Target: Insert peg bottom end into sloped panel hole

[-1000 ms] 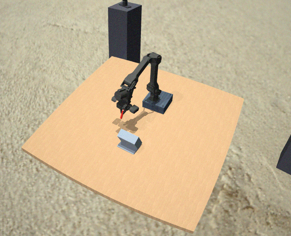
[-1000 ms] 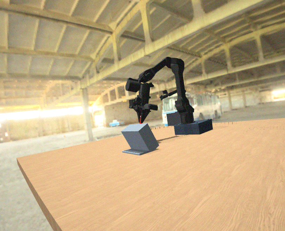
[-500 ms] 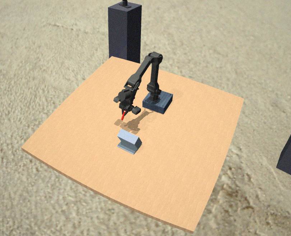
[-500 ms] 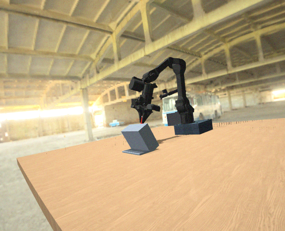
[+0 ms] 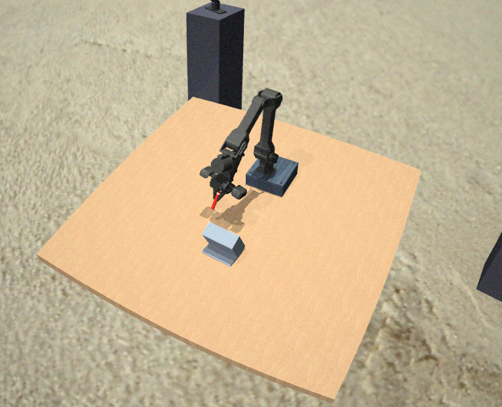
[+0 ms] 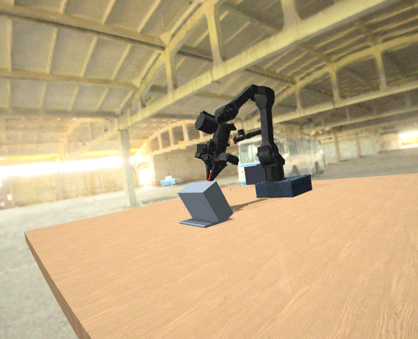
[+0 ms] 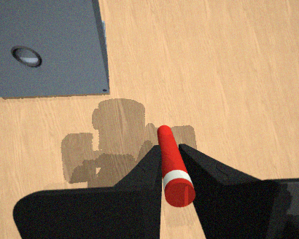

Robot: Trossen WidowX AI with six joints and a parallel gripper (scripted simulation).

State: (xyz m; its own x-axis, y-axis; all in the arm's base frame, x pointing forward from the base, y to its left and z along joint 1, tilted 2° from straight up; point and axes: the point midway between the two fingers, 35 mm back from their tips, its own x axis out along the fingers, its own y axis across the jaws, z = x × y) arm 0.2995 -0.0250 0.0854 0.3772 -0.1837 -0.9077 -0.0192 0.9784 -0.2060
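The sloped panel is 12 cm to the left of my gripper tip, 11 cm ahead of it and 5 cm below it. The rest, counted from my gripper tip: red peg 1 cm behind, 1 cm above.
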